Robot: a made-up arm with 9 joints. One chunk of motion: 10 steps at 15 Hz.
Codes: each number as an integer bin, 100 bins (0 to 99) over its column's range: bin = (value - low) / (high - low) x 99, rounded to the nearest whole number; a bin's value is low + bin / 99 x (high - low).
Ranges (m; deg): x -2.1..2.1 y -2.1..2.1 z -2.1..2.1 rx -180..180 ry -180..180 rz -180..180
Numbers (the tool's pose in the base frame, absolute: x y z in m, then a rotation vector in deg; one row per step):
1: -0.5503 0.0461 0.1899 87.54 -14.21 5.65
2: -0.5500 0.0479 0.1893 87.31 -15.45 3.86
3: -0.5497 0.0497 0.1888 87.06 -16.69 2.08
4: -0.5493 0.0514 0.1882 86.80 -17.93 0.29
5: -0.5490 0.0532 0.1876 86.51 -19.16 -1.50
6: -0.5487 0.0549 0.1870 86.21 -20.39 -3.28
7: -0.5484 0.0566 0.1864 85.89 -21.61 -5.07
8: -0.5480 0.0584 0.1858 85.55 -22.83 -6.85
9: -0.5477 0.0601 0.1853 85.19 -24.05 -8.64
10: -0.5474 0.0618 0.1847 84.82 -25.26 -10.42
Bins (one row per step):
1: 37 51 54 74 46 51
2: 37 51 54 74 45 51
3: 37 51 54 73 45 50
4: 37 51 54 73 45 50
5: 37 51 54 73 44 49
6: 37 51 54 73 44 49
7: 37 51 54 73 44 48
8: 37 51 54 73 43 48
9: 37 51 54 73 43 47
10: 37 51 54 73 43 47

